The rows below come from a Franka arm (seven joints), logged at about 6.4 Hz.
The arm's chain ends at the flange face. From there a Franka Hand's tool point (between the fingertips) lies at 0.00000 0.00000 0.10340 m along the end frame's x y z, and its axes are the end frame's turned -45 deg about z.
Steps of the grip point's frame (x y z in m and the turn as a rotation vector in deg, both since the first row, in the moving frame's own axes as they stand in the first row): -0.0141, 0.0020, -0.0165, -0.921, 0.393, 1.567; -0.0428, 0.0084, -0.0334, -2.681, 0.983, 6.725; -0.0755, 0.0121, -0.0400, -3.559, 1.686, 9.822; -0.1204, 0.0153, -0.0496, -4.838, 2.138, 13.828; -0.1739, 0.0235, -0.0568, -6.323, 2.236, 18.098; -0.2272, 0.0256, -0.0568, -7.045, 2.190, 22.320
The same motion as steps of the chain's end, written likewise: -0.0102, 0.0107, -0.0165, -0.373, 0.929, 1.567; -0.0289, 0.0338, -0.0333, -1.201, 2.591, 6.725; -0.0513, 0.0590, -0.0398, -1.324, 3.709, 9.822; -0.0827, 0.0915, -0.0492, -1.909, 4.933, 13.828; -0.1162, 0.1328, -0.0561, -2.890, 6.052, 18.098; -0.1528, 0.1705, -0.0560, -3.433, 6.530, 22.320
